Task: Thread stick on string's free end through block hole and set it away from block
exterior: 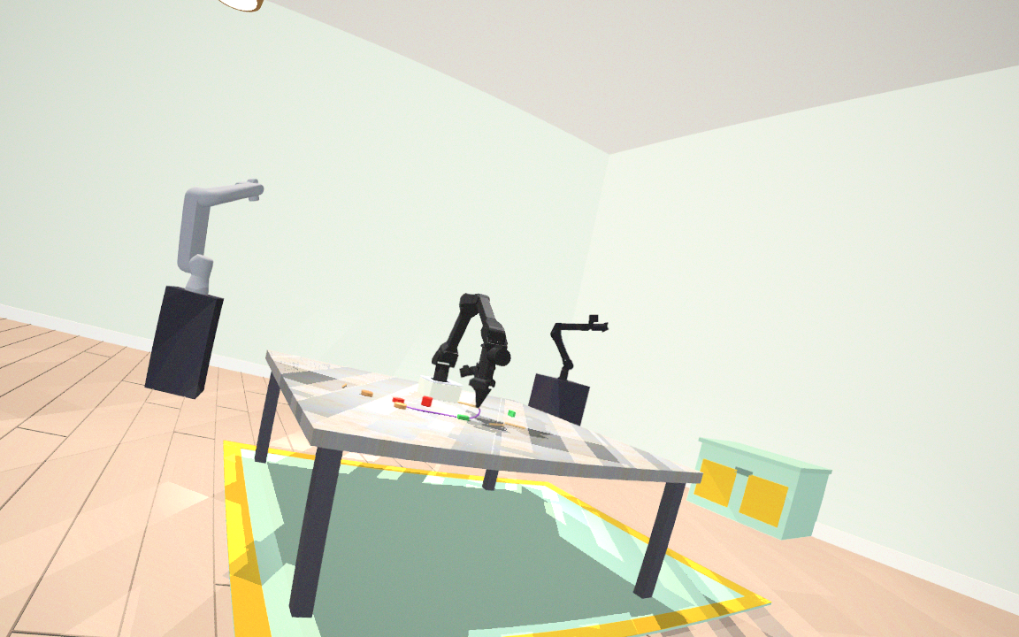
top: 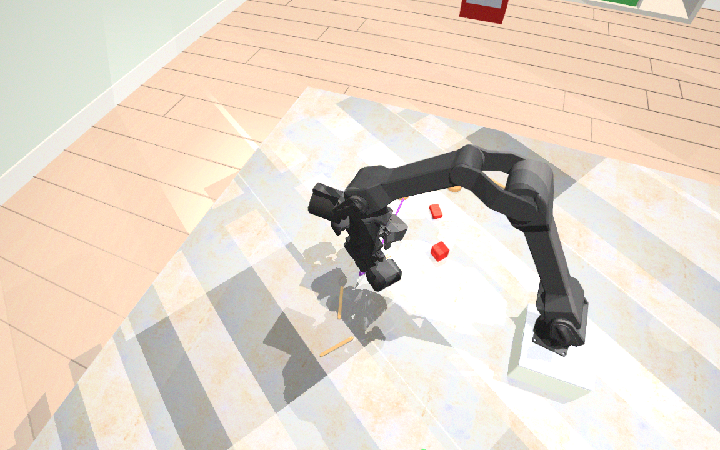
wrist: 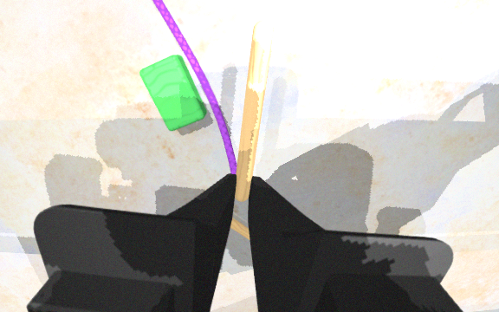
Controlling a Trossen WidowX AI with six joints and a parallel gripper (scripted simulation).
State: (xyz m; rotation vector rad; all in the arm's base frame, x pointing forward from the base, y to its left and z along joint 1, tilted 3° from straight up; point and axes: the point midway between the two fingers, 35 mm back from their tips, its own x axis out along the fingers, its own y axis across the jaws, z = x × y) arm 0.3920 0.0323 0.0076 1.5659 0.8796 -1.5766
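My gripper tip is 12 cm past the red wooden block, 14 cm to the left of it and 3 cm above it. From my gripper tip the other things lie so: flat red block (7 cm behind, 25 cm to the right, 4 cm below); then green block (2 cm ahead, 5 cm to the right, 4 cm below); then thin wooden stick (1 cm behind, 1 cm to the right).
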